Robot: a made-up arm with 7 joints. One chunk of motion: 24 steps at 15 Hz.
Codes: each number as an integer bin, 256 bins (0 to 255) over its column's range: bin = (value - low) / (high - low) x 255, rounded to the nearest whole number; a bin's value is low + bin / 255 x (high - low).
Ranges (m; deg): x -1.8..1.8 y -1.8..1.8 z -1.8..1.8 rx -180..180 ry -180..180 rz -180..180
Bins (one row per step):
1: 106 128 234 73 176 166
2: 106 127 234 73 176 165
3: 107 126 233 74 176 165
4: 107 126 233 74 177 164
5: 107 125 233 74 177 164
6: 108 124 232 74 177 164
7: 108 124 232 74 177 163
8: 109 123 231 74 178 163
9: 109 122 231 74 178 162
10: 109 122 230 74 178 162
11: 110 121 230 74 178 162
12: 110 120 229 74 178 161
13: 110 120 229 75 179 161
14: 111 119 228 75 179 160
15: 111 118 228 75 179 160
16: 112 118 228 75 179 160
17: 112 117 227 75 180 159
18: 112 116 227 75 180 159
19: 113 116 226 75 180 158
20: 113 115 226 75 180 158
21: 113 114 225 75 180 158
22: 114 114 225 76 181 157
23: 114 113 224 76 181 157
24: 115 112 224 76 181 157
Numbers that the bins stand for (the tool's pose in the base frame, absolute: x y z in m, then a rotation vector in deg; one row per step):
1: -0.3035 0.0071 1.5035 -76.94 68.47 54.35
2: -0.3035 -0.0071 1.5035 -76.94 68.47 52.94
3: -0.2894 -0.0212 1.4894 -75.53 68.47 52.94
4: -0.2894 -0.0212 1.4894 -75.53 69.88 51.53
5: -0.2894 -0.0353 1.4894 -75.53 69.88 51.53
6: -0.2753 -0.0494 1.4753 -75.53 69.88 51.53
7: -0.2753 -0.0494 1.4753 -75.53 69.88 50.12
8: -0.2612 -0.0635 1.4612 -75.53 71.29 50.12
9: -0.2612 -0.0776 1.4612 -75.53 71.29 48.71
10: -0.2612 -0.0776 1.4471 -75.53 71.29 48.71
11: -0.2471 -0.0918 1.4471 -75.53 71.29 48.71
12: -0.2471 -0.1059 1.4329 -75.53 71.29 47.29
13: -0.2471 -0.1059 1.4329 -74.12 72.71 47.29
14: -0.2329 -0.1200 1.4188 -74.12 72.71 45.88
15: -0.2329 -0.1341 1.4188 -74.12 72.71 45.88
16: -0.2188 -0.1341 1.4188 -74.12 72.71 45.88
17: -0.2188 -0.1482 1.4047 -74.12 74.12 44.47
18: -0.2188 -0.1624 1.4047 -74.12 74.12 44.47
19: -0.2047 -0.1624 1.3906 -74.12 74.12 43.06
20: -0.2047 -0.1765 1.3906 -74.12 74.12 43.06
21: -0.2047 -0.1906 1.3765 -74.12 74.12 43.06
22: -0.1906 -0.1906 1.3765 -72.71 75.53 41.65
23: -0.1906 -0.2047 1.3624 -72.71 75.53 41.65
24: -0.1765 -0.2188 1.3624 -72.71 75.53 41.65

